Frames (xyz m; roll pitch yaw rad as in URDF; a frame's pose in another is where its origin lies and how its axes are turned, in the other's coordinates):
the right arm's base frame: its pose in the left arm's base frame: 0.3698 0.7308 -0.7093 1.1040 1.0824 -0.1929
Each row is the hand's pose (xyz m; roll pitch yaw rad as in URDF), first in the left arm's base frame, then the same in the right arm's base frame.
Working: the left arm's base frame: its pose in the right arm's base frame: -0.7309 -0.2332 0.7650 -1.3527 -0.2206 1.0793

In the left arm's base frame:
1: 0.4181 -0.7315 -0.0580 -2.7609 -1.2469 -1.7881
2: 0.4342 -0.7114 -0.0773 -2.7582 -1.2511 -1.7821
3: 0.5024 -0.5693 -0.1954 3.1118 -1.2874 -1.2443
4: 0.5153 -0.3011 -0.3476 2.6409 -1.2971 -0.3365
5: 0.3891 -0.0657 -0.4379 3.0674 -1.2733 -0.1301
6: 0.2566 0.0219 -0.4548 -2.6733 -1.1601 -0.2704
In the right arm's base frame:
1: -0.4214 -0.1103 1.5411 -0.1178 -0.5020 2.8549
2: -0.3987 -0.0987 1.5214 -0.1074 -0.4993 2.8507
3: -0.2758 -0.0483 1.3761 0.0821 -0.4946 2.6666
4: -0.1596 -0.0230 1.0912 0.5768 -0.3513 2.4525
5: -0.1591 -0.1011 0.8203 1.2163 -0.3065 2.4062
6: -0.2131 -0.1967 0.7043 1.6601 -0.3891 2.3093

